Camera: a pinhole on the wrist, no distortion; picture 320 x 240 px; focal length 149.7 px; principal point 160.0 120.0 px. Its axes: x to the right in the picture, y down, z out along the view. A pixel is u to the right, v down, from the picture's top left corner.
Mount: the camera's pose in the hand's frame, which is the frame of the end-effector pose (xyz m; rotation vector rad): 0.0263 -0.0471 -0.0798 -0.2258 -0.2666 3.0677
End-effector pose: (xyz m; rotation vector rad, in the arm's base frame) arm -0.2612 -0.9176 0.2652 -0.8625 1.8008 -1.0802
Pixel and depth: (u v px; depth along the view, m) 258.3 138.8 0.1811
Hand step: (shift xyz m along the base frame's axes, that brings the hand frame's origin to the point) 0.1292 0.0416 0.1001
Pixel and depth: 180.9 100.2 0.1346
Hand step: 0.0583 -0.0269 0.0359
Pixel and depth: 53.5 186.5 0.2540
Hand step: 0.1187 -0.2795 0.0964
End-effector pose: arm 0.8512 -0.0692 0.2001 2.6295 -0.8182 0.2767
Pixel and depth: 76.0 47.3 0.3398
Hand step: 0.1352 -0.2451 -0.2170
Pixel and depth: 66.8 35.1 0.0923
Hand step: 0.0686 -0.0358 -0.0085
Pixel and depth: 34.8 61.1 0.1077
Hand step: 0.1024 -0.0469 -0.0204
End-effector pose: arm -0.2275 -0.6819 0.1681 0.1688 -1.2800 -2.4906
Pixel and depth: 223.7 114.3 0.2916
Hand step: 0.0643 0.2347 0.0426
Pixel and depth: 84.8 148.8 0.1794
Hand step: -0.1354 0.1110 -0.0307
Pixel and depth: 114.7 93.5 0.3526
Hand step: -0.1624 0.2222 0.1324
